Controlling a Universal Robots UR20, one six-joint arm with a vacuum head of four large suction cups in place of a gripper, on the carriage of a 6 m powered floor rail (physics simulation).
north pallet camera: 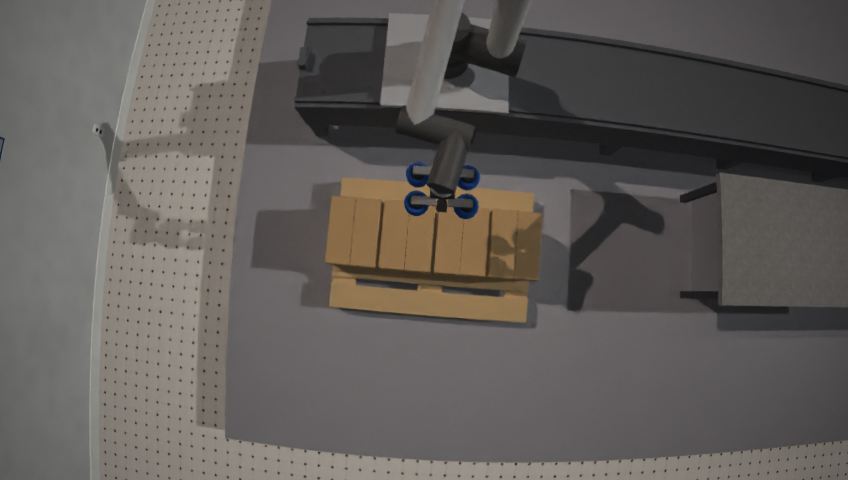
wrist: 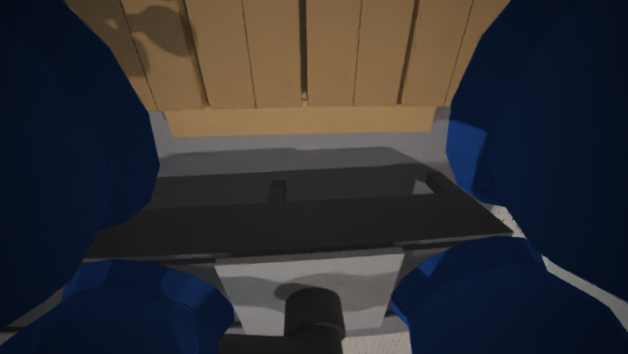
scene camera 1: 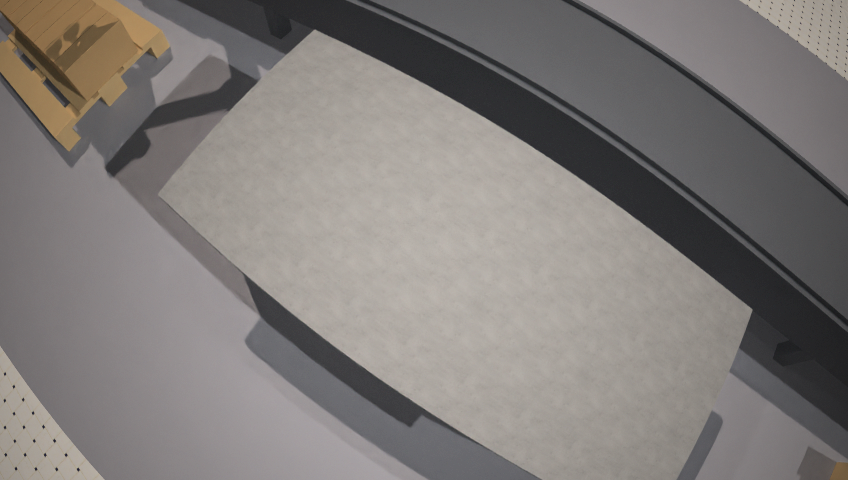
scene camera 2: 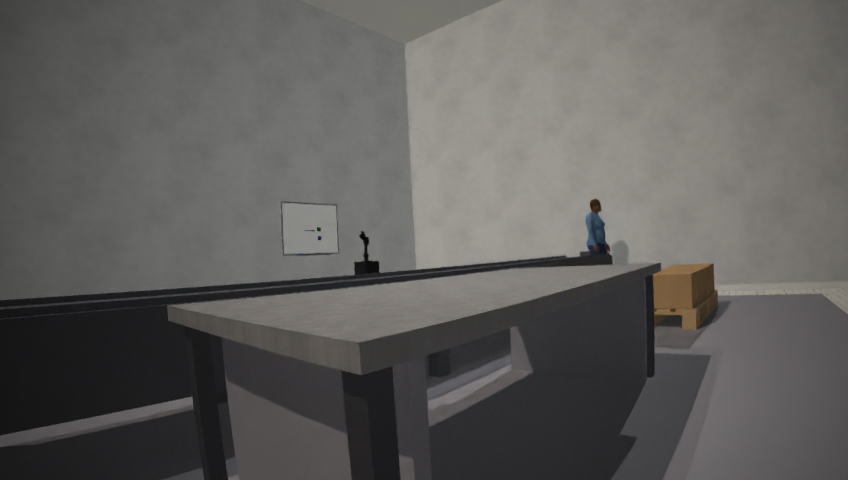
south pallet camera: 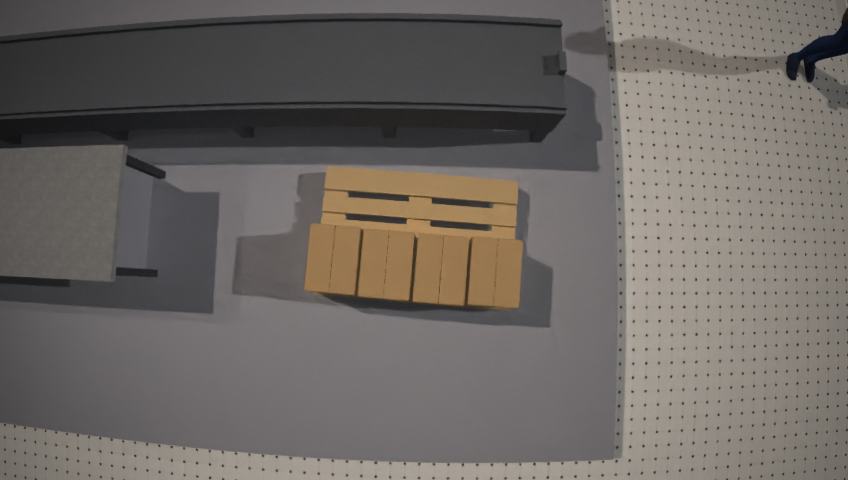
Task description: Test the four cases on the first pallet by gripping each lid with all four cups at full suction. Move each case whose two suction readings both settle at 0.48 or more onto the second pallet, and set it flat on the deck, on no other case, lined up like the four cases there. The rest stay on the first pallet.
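Places are measured from the arm's base along level axes (x ahead, y left, z up), in millimetres.
Where they show: end effector, tool point: (wrist: pixel 309 235); arm's base, origin of the base link: (wrist: pixel 313 303).
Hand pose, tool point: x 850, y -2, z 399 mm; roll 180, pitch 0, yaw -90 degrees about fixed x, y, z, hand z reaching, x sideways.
Each offset is from my tool point to the top centre of the thing. Level surfaces: height alone.
My vacuum head (north pallet camera: pixel 442 190) (wrist: pixel 312 215) hangs above the rail-side edge of the north pallet (north pallet camera: pixel 428 307) (scene camera 1: pixel 47 115). Its four blue cups carry nothing. Four tan cases stand there side by side: the left one {dy -464, dx +126, dz -578 mm} (north pallet camera: pixel 340 231), the second {dy -161, dx +134, dz -578 mm} (north pallet camera: pixel 392 237), the third {dy +142, dx +140, dz -578 mm} (north pallet camera: pixel 449 243) and the right one {dy +445, dx +148, dz -578 mm} (north pallet camera: pixel 527 246), which bears the head's shadow. The two front cups overlap the second and third in the north pallet view; their height above the lids cannot be told. The south pallet (south pallet camera: pixel 416 181) (scene camera 2: pixel 690 318) holds four cases in a row, with bare deck boards on the rail side.
The grey table {dz -439 mm} (scene camera 1: pixel 446 226) (scene camera 2: pixel 416 303) (north pallet camera: pixel 779 243) (south pallet camera: pixel 53 214) stands between the pallets. The dark floor rail (north pallet camera: pixel 624 77) (south pallet camera: pixel 297 65) runs behind them, with the pale carriage plate (north pallet camera: pixel 401 89) near its north end. A person (scene camera 2: pixel 595 228) (south pallet camera: pixel 824 47) stands past the rail's south end.
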